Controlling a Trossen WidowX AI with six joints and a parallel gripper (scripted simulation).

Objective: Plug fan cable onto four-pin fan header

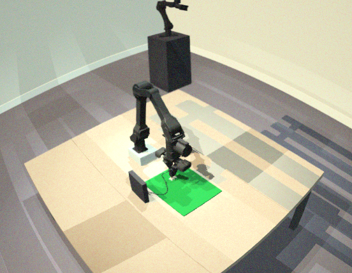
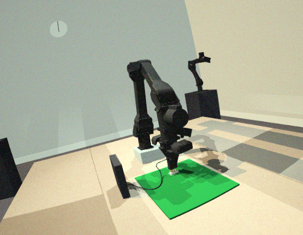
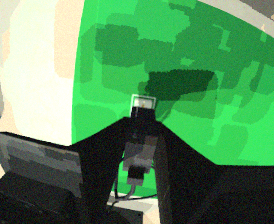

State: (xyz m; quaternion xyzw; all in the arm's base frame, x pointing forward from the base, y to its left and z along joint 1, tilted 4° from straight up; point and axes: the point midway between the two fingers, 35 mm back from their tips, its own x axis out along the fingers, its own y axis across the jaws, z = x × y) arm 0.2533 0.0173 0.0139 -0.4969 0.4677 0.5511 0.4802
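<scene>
Right now my gripper tip is 40 mm above the pale four-pin header and 10 mm to the left of it. From my gripper tip the other things lie so: green board (80 mm ahead, 50 mm below, 20 mm to the right); then black plug (10 mm to the right, 10 mm above); then black fan (200 mm to the right, 20 mm above, 10 mm behind).
</scene>
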